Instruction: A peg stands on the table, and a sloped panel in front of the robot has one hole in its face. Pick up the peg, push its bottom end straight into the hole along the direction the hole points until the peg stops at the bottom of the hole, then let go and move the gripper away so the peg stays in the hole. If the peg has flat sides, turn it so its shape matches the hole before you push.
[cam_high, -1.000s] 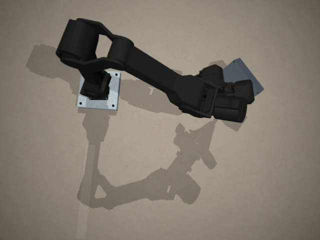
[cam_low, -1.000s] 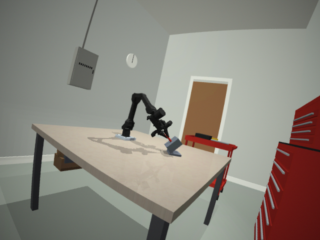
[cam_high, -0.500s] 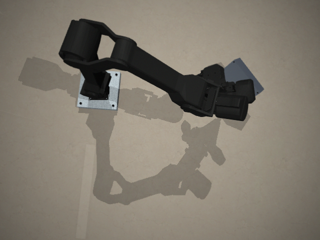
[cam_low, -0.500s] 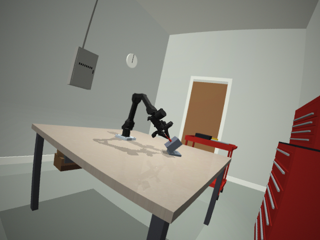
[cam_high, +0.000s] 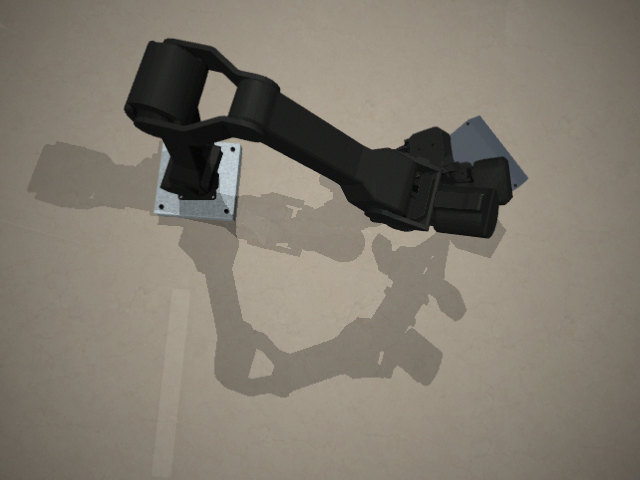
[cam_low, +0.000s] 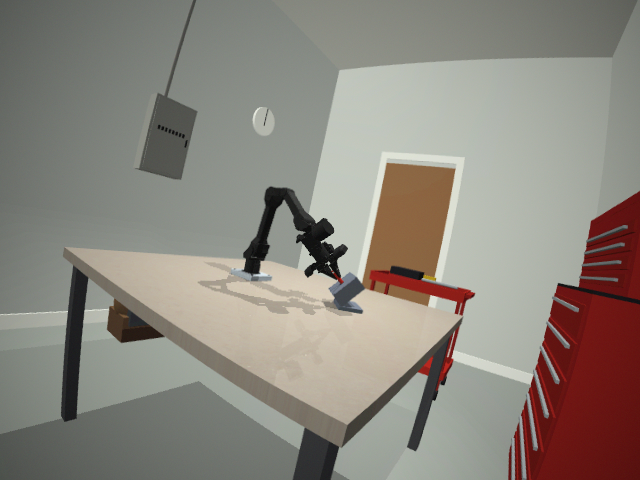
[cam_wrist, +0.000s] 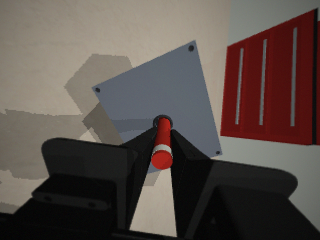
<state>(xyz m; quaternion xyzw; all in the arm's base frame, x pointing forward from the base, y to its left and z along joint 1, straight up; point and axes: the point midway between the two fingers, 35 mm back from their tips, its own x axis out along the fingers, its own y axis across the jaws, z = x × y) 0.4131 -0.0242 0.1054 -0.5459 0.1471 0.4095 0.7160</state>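
The sloped panel is 30 mm below my gripper tip, 30 mm ahead of it and 20 mm to the left of it. From my gripper tip the other things lie so: red peg: 10 mm to the right, 10 mm behind, 10 mm above.
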